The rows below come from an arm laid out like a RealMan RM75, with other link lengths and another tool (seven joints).
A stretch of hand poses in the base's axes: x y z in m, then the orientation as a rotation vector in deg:
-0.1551, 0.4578, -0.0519, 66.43, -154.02, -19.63
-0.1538, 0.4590, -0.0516, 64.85, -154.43, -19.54
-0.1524, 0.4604, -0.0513, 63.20, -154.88, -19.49
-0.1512, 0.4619, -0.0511, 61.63, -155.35, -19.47
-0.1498, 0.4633, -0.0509, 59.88, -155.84, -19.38
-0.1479, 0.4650, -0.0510, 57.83, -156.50, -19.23
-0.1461, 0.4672, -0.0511, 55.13, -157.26, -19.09
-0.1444, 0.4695, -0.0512, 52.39, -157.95, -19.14
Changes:
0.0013, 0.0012, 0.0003, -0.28, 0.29, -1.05
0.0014, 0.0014, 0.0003, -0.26, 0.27, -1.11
0.0012, 0.0015, 0.0002, -0.21, 0.21, -1.07
0.0014, 0.0014, 0.0002, -0.28, 0.24, -1.18
0.0019, 0.0017, -0.0001, -0.33, 0.18, -1.42
0.0018, 0.0022, -0.0001, -0.41, 0.31, -1.84
0.0017, 0.0023, -0.0001, -0.29, 0.37, -1.87

